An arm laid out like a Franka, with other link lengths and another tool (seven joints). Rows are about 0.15 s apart.
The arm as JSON. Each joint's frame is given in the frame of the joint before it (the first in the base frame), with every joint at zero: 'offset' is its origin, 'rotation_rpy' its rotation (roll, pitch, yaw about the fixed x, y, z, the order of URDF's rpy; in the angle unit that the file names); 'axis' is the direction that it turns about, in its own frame. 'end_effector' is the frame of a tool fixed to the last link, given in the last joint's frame.
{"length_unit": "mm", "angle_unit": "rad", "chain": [
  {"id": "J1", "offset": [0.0, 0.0, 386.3], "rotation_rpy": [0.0, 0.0, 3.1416], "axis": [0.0, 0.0, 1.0]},
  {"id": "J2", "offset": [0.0, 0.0, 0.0], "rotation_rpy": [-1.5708, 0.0, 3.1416], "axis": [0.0, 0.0, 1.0]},
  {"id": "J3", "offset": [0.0, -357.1, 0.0], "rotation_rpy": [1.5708, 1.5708, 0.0], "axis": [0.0, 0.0, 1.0]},
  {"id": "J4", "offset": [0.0, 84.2, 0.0], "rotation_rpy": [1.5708, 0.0, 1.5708], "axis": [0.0, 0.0, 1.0]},
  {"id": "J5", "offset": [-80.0, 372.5, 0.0], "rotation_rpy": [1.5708, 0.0, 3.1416], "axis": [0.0, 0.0, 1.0]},
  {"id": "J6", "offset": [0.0, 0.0, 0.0], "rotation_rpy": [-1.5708, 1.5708, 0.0], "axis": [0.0, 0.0, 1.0]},
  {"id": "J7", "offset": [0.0, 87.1, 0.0], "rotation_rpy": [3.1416, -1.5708, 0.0], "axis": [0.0, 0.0, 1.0]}
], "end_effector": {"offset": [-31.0, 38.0, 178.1], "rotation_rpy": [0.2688, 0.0, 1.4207]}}
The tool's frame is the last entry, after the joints.
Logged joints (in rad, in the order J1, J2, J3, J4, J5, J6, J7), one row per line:
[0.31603 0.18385 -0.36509 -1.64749 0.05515 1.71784 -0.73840]
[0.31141 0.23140 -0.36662 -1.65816 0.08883 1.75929 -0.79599]
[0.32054 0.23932 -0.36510 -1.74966 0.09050 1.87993 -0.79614]
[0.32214 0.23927 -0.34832 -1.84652 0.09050 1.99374 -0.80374]
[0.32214 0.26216 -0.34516 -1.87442 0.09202 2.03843 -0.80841]
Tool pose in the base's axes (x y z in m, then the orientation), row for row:
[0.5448 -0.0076 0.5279 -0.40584 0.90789 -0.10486 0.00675]
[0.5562 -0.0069 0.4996 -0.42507 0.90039 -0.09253 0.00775]
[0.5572 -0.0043 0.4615 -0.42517 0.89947 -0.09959 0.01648]
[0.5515 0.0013 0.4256 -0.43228 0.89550 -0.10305 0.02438]
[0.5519 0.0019 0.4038 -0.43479 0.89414 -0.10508 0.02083]
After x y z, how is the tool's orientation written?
As a quaternion, x y z w.
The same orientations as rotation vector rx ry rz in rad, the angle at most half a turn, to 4 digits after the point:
[-1.2695 2.8400 -0.3280]
[-1.3288 2.8148 -0.2893]
[-1.3219 2.7965 -0.3096]
[-1.3374 2.7705 -0.3188]
[-1.3481 2.7724 -0.3258]

